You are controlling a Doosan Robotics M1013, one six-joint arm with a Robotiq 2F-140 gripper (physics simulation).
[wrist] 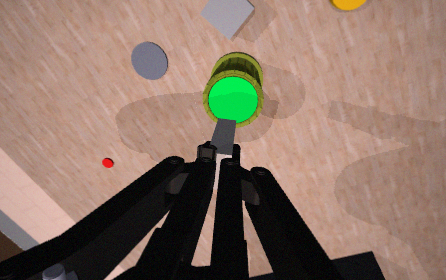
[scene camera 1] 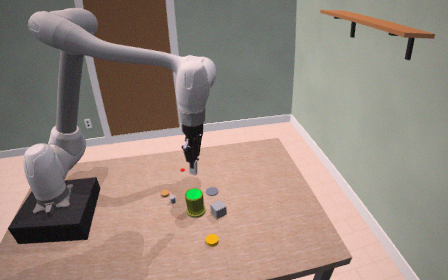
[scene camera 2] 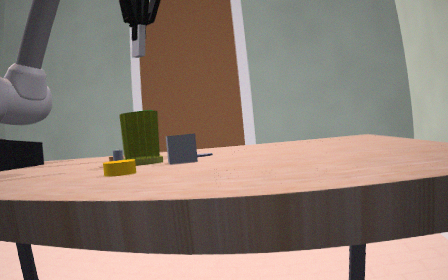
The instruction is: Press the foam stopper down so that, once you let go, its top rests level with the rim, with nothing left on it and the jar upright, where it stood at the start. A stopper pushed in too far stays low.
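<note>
An olive-green ribbed jar stands upright on the table. The bright green foam stopper fills the jar's mouth, with nothing lying on it. It does not show above the rim in scene camera 2, and its exact height against the rim cannot be told. My gripper is shut and empty, pointing down. Its fingertips are well above the jar's top, apart from it. In the wrist view they overlap the near edge of the rim.
Near the jar are a grey cube, a grey-blue disc, a small grey cylinder and an orange disc. A yellow disc and a red disc lie farther off.
</note>
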